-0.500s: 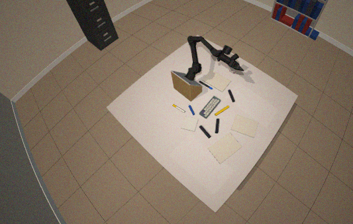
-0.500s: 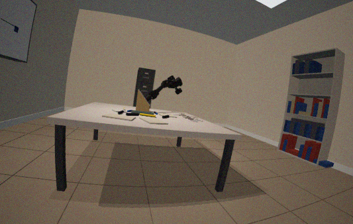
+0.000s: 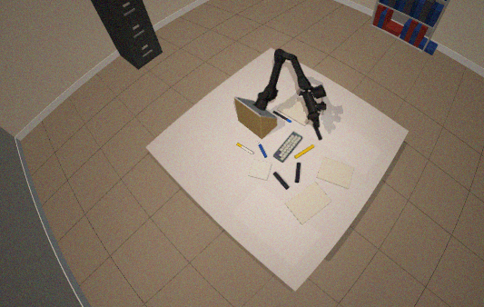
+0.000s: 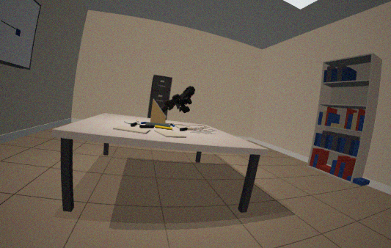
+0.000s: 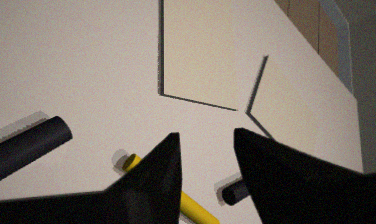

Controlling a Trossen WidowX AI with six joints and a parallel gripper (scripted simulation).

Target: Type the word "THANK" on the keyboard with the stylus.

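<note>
Now: the blue stylus 24 cm behind my gripper tip, 24 cm to the right of it and 16 cm below it. The rest, counted from my gripper tip: yellow pen: 1 cm behind, 10 cm to the right, 15 cm below.
</note>
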